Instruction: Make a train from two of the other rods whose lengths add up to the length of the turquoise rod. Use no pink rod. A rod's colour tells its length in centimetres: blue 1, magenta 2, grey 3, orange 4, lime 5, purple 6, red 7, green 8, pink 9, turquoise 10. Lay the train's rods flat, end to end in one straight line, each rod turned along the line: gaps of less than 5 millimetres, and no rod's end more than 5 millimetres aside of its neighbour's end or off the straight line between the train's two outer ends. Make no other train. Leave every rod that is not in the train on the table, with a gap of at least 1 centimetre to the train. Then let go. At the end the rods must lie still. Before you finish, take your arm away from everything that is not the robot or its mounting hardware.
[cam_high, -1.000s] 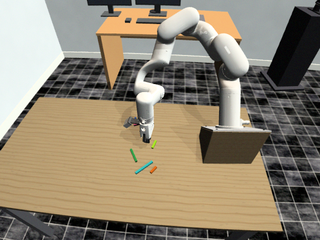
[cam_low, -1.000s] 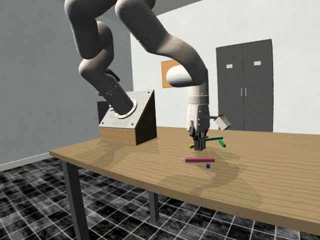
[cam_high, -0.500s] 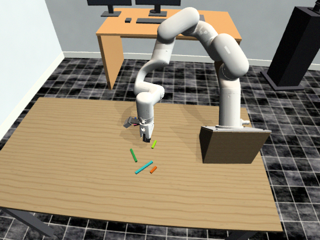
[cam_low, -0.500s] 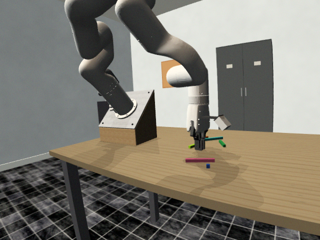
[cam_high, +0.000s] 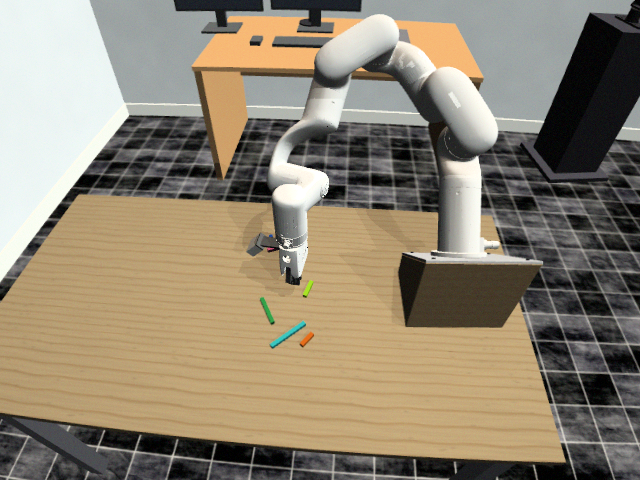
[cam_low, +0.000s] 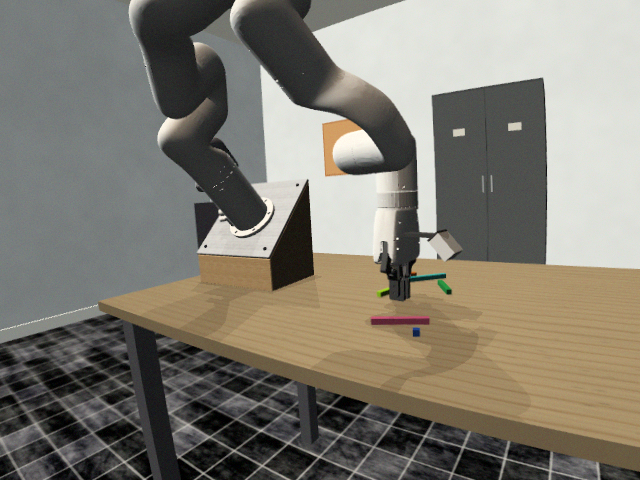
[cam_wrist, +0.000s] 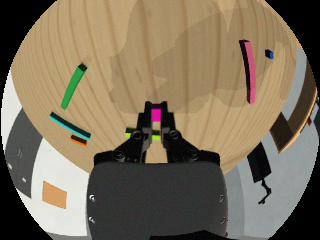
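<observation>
My hand is 3 cm to the right of the lime rod, 3 cm past it and 2 cm above it. The rest, counted from my hand: pink rod (12 cm to the right, 3 cm ahead, 2 cm below); then magenta rod (2 cm below); then green rod (9 cm to the left, 7 cm ahead, 2 cm below).
</observation>
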